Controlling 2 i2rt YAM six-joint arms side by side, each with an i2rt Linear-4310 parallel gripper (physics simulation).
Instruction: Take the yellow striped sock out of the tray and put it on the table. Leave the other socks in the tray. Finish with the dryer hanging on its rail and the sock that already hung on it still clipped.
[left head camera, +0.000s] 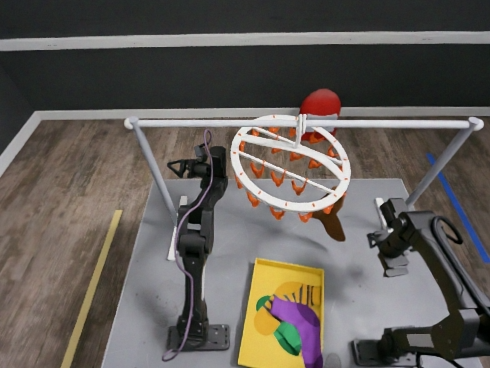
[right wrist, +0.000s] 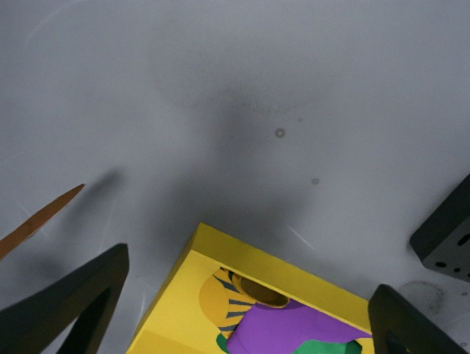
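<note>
The yellow striped sock (left head camera: 309, 294) (right wrist: 239, 303), orange-yellow with dark stripes, lies in the yellow tray (left head camera: 250, 320) (right wrist: 280, 267), partly under a purple sock (left head camera: 300, 317) (right wrist: 280, 325). A green sock (left head camera: 288, 337) (right wrist: 325, 346) lies there too. The white ring dryer (left head camera: 287, 205) with orange clips hangs on the rail (left head camera: 200, 123). A brown sock (left head camera: 332, 224) (right wrist: 40, 220) hangs from its near right side. My left gripper (left head camera: 175, 169) is open and empty, left of the dryer. My right gripper (left head camera: 382, 256) (right wrist: 250, 273) is open and empty, above the table right of the tray.
The rail's slanted posts (left head camera: 152, 165) (left head camera: 442, 162) stand at both sides of the grey table (left head camera: 140, 310). A red rounded object (left head camera: 321, 102) is behind the rail. The right arm's dark base (right wrist: 450, 240) shows at the right edge of the wrist view.
</note>
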